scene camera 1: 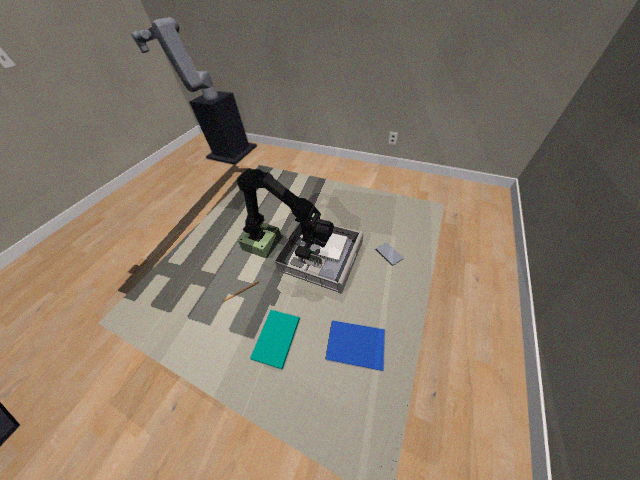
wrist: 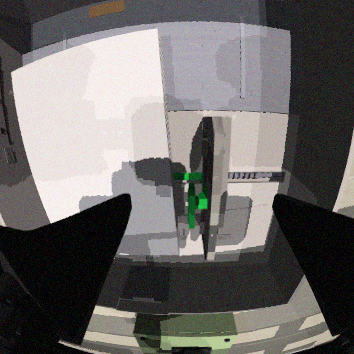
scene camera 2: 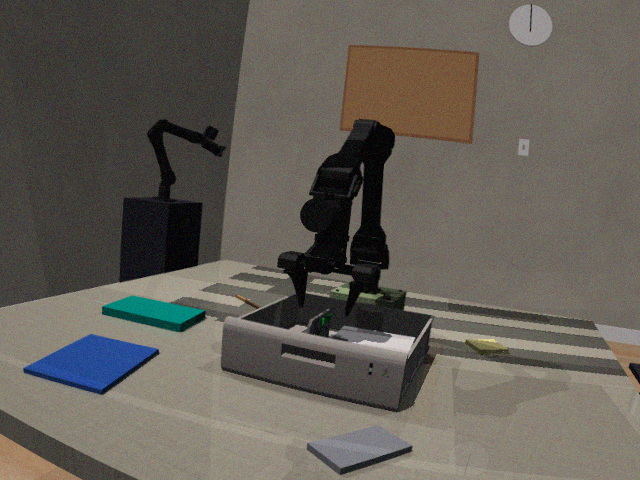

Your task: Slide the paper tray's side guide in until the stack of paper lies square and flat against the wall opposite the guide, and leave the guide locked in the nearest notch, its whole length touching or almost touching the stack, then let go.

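Where they show: gripper, fingertip midpoint: [scene camera 1: 312, 251] [wrist: 203, 201] [scene camera 2: 323, 311]; arm's base at its link origin: [scene camera 1: 257, 235] [wrist: 190, 352] [scene camera 2: 365, 290].
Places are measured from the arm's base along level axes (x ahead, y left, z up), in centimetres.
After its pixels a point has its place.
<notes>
The grey paper tray [scene camera 1: 352, 262] @[y 4.0, x 49.8, z -2.4 cm] [scene camera 2: 258, 345] @[y -3.4, x 50.1, z -1.5 cm] stands on the mat. The white paper stack [scene camera 1: 334, 246] @[y 10.3, x 38.3, z -3.4 cm] [scene camera 2: 400, 342] @[y 15.1, x 26.3, z -3.4 cm] [wrist: 90, 125] @[y 9.6, x 35.7, z -3.4 cm] lies in it, on the left in the wrist view. It is slightly turned, with a wedge-shaped gap between its lower left edge and the left wall. The side guide [scene camera 2: 316, 323] @[y -0.1, x 32.9, z -0.9 cm] [wrist: 215, 185] @[y -0.3, x 31.9, z 0.2 cm] stands upright right of the stack, with a gap between them. Its green lever [scene camera 2: 325, 320] @[y 1.2, x 31.7, z -0.4 cm] [wrist: 192, 205] @[y 1.1, x 30.6, z 0.4 cm] faces the stack. A notched strip [wrist: 255, 175] @[y -6.3, x 30.1, z -6.9 cm] runs right from the guide. My gripper [scene camera 2: 324, 310] @[y 0.5, x 31.3, z 1.2 cm] [wrist: 203, 201] @[y 0.5, x 31.3, z 1.2 cm] is open and empty above the guide, one finger on each side.
The tray's dark walls surround the fingers. The arm's green base [scene camera 1: 258, 244] @[y -4.7, x 4.1, z 0.0 cm] stands behind the tray. A teal block [scene camera 1: 275, 339] @[y -39.1, x 33.5, z -5.9 cm] [scene camera 2: 153, 313] @[y -35.8, x 36.3, z -5.9 cm], blue slab [scene camera 1: 355, 345] @[y -28.5, x 62.8, z -7.0 cm] [scene camera 2: 93, 362] @[y -26.7, x 64.3, z -6.9 cm], grey slab [scene camera 1: 388, 253] @[y 18.4, x 63.6, z -6.7 cm] [scene camera 2: 360, 448] @[y 19.0, x 64.9, z -6.7 cm], pencil [scene camera 1: 240, 291] @[y -27.1, x 6.9, z -7.1 cm] and yellow pad [scene camera 2: 486, 346] @[y 31.6, x 6.8, z -6.8 cm] lie around it.
</notes>
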